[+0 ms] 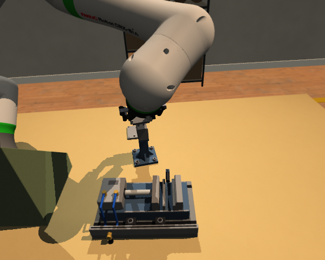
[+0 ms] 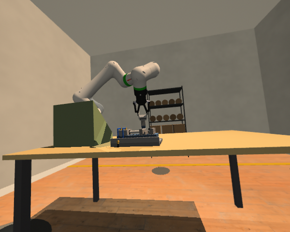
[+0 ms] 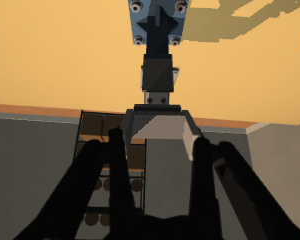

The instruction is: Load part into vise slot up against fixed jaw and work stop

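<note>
Right now my hand is 10 mm to the right of the part and 20 mm above it. Also, from my hand: cylinder rod 10 mm behind, 210 mm to the right, 130 mm below; then V-block post 20 mm to the left, 150 mm below; then work stop 80 mm ahead, 170 mm to the right, 110 mm below.
</note>
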